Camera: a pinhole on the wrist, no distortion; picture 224 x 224 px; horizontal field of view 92.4 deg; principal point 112.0 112.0 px. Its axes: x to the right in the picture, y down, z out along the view. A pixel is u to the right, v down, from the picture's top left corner.
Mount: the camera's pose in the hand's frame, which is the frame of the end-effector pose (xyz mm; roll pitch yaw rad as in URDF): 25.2 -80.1 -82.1 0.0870 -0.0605 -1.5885
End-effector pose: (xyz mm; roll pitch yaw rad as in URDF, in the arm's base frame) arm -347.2 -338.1 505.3 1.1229 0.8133 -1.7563
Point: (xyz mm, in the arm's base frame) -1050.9 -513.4 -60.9
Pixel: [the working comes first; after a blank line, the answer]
In the camera's frame: 383.5 648.2 526.5

outside the picture
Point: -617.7 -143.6 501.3
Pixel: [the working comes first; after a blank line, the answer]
In the camera's frame: 166.0 -90.4 308.0

170 80
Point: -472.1 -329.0 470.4
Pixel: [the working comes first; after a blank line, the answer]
In the camera's frame: -2.6 26.0 187.3

111 127
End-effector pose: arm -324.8 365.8 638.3 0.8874 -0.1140 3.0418
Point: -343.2 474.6 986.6
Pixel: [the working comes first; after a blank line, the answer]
In the camera's frame: -255.8 72.8 392.4

42 132
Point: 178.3 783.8 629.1
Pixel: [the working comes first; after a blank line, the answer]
In the camera's frame: 217.4 -437.3 498.3

159 18
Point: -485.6 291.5 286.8
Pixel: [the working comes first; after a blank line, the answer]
In the camera's frame: 132.3 68.9 -234.4

behind the camera
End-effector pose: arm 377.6 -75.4 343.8 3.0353 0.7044 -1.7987
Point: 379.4 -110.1 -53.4
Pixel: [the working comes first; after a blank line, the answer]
In the camera's frame: -23.4 287.2 338.9

105 203
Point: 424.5 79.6 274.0
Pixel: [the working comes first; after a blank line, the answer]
In the camera's frame: -36.4 -82.8 248.7

96 76
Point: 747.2 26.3 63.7
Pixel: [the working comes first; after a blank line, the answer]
In the camera's frame: 312.1 53.2 354.6

207 128
